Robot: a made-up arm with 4 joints.
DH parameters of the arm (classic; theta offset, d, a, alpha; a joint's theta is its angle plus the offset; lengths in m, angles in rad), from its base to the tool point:
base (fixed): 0 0.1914 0 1.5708
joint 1: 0 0.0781 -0.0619 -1.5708
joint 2: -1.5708 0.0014 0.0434 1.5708
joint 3: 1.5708 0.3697 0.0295 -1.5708
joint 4: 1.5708 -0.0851 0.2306 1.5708
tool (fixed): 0 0.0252 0 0
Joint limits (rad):
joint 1: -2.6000..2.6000
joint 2: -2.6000..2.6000
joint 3: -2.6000..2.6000
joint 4: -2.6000..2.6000
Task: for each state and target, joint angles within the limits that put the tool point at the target. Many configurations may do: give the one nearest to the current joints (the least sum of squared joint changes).
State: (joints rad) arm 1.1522 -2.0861 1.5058 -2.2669
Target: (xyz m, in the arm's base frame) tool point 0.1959 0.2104 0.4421
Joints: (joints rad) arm 0.8260 -1.9983 1.8007 -1.6791
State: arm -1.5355 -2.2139 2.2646 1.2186
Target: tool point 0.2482 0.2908 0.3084
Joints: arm -1.9119 -1.6144 2.2503 1.6500
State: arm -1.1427 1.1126 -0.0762 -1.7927
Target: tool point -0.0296 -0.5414 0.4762
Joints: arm -0.6019 0.8869 -0.2899 -1.7576
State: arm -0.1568 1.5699 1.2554 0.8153
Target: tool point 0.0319 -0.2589 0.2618
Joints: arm -0.0555 1.3640 1.3764 0.5353
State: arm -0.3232 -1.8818 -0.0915 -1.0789
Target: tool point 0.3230 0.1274 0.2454
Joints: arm -0.8040 -2.4982 0.4216 -1.2504
